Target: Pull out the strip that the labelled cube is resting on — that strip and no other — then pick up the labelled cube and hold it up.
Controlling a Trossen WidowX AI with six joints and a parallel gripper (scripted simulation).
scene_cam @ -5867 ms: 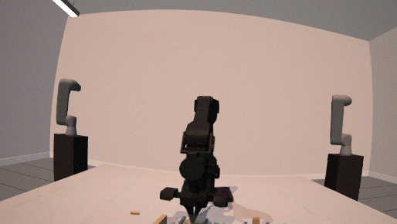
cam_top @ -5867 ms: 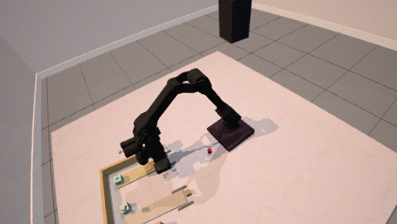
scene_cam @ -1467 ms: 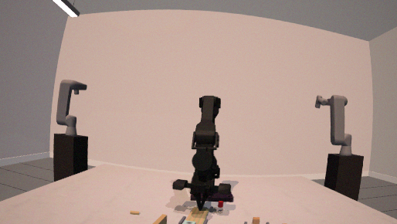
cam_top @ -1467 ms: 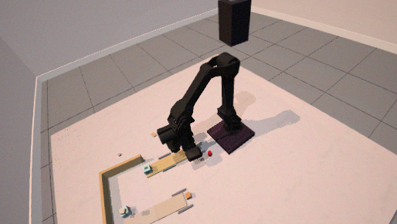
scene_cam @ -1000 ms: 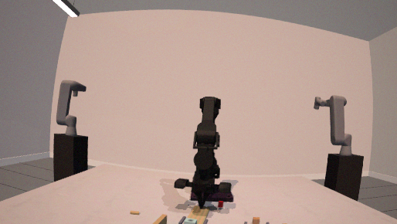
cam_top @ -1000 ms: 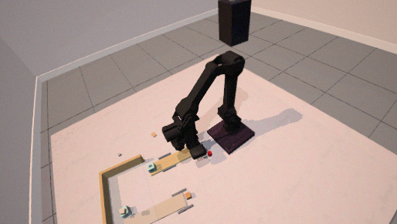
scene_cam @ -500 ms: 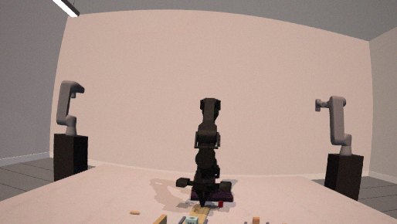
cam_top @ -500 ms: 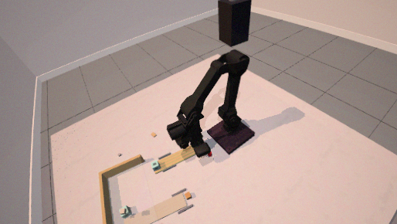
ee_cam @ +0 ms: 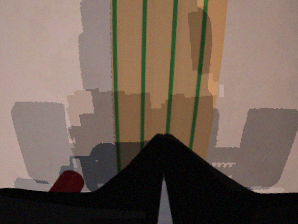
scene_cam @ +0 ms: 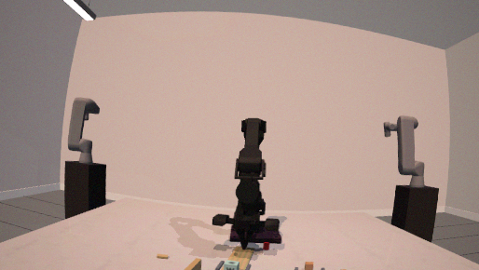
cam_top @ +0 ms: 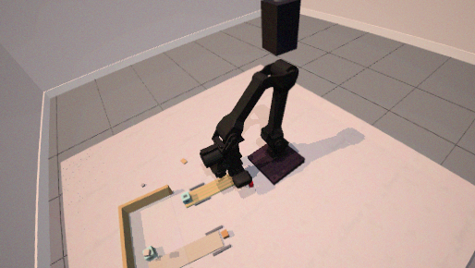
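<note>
Right now my gripper tip is 40 mm past the red object, 60 mm to the right of it and 10 mm below it. Round my gripper tip: orange cube (130 mm ahead, 180 mm to the left).
</note>
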